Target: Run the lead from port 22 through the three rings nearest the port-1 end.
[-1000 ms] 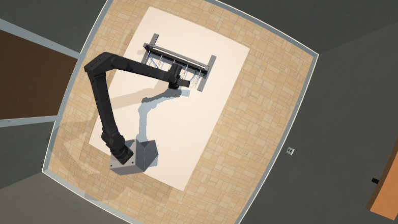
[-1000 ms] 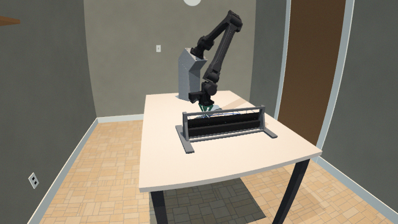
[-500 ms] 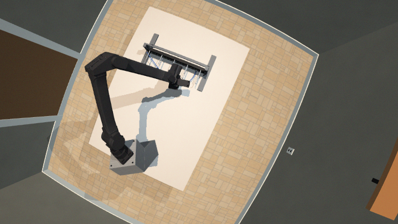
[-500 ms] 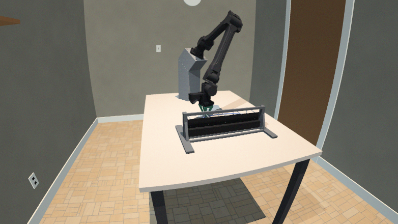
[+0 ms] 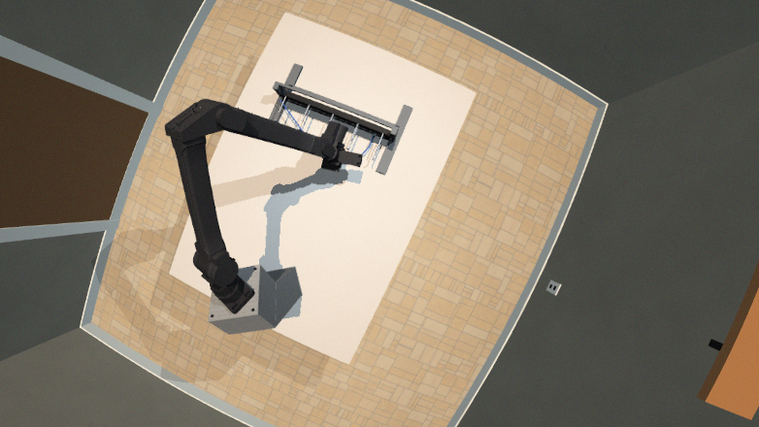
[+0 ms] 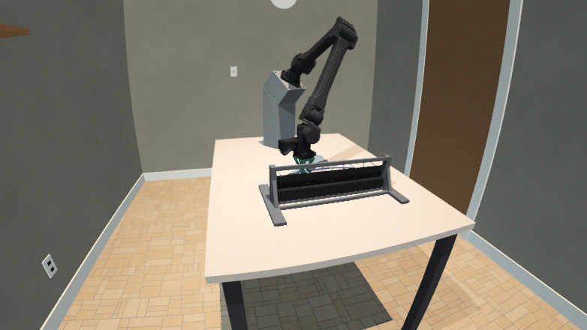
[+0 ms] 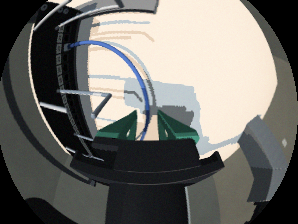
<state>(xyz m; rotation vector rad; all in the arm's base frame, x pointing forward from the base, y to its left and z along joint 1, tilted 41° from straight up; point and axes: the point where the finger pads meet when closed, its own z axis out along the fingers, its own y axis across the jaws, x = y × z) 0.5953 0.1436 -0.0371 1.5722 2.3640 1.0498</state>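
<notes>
Now: hand 130 mm short of the grey rack, 120 mm to the right of it and 20 mm below it.
</notes>
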